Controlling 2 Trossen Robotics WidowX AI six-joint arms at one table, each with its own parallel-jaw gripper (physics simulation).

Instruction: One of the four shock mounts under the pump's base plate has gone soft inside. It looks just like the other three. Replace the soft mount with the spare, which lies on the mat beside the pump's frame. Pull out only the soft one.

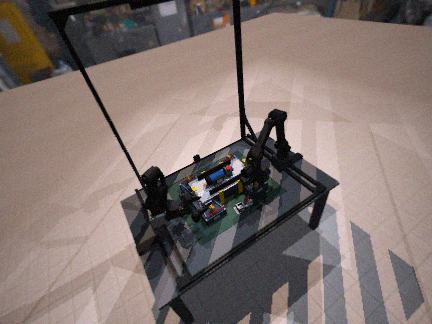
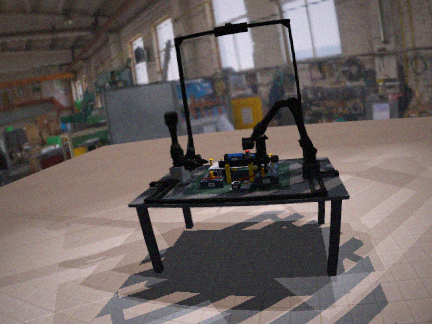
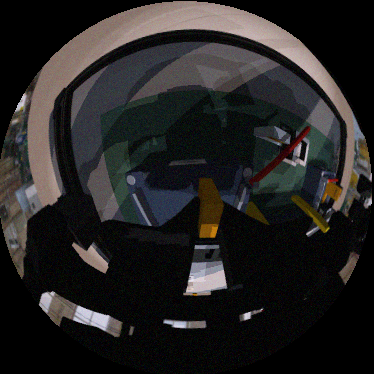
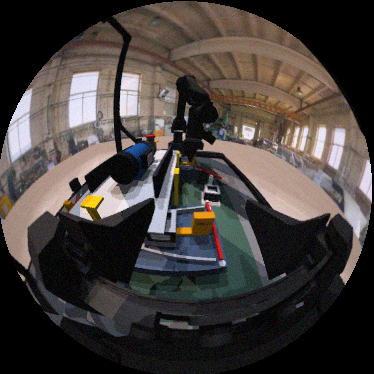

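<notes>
The pump [image 1: 216, 176] [image 2: 238, 157] [image 4: 130, 164], a blue and black motor, sits on a white base plate [image 1: 200, 187] inside a frame on the green mat [image 1: 276, 190] [image 3: 139, 122]. My left gripper [image 1: 256, 186] [image 2: 262, 168] [image 3: 204, 201] is at the frame's near right corner, shut on the yellow tab [image 3: 209, 202] of that corner's mount. My right gripper [image 1: 195, 206] [image 4: 201, 203] is open and empty, facing the near left corner mount with its yellow tab [image 4: 199, 223]. The spare mount [image 1: 241, 206] [image 3: 296, 148] [image 4: 212, 190], a small white and black block, lies on the mat in front of the frame.
Red rods [image 3: 278, 156] [image 4: 214, 234] run along the corner brackets. Yellow posts [image 1: 221, 197] [image 1: 240, 186] stand along the frame's front side. A black gantry post [image 1: 238, 80] rises behind the table. A black rail [image 1: 279, 222] edges the table.
</notes>
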